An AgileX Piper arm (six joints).
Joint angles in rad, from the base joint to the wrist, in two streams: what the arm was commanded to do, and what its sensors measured. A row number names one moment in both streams.
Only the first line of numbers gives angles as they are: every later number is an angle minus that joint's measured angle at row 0.
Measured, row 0:
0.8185, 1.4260, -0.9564, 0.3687, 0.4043, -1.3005
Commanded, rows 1 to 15:
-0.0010, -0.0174, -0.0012, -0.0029, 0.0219, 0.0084
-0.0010, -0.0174, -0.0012, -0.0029, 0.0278, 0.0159
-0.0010, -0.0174, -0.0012, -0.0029, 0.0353, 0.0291
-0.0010, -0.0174, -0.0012, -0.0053, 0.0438, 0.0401
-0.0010, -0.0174, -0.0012, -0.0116, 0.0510, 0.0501
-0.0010, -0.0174, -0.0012, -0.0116, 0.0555, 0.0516
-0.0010, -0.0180, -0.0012, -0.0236, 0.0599, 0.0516
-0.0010, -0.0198, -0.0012, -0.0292, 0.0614, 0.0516
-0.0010, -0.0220, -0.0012, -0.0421, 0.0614, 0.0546
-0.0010, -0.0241, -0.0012, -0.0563, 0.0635, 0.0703
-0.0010, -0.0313, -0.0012, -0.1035, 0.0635, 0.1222
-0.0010, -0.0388, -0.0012, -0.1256, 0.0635, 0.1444
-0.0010, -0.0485, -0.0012, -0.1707, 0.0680, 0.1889
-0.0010, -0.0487, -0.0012, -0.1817, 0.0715, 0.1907
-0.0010, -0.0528, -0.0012, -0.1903, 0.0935, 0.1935
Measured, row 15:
0.0000, -0.0279, 0.0000, -0.1266, 0.0501, 0.1448
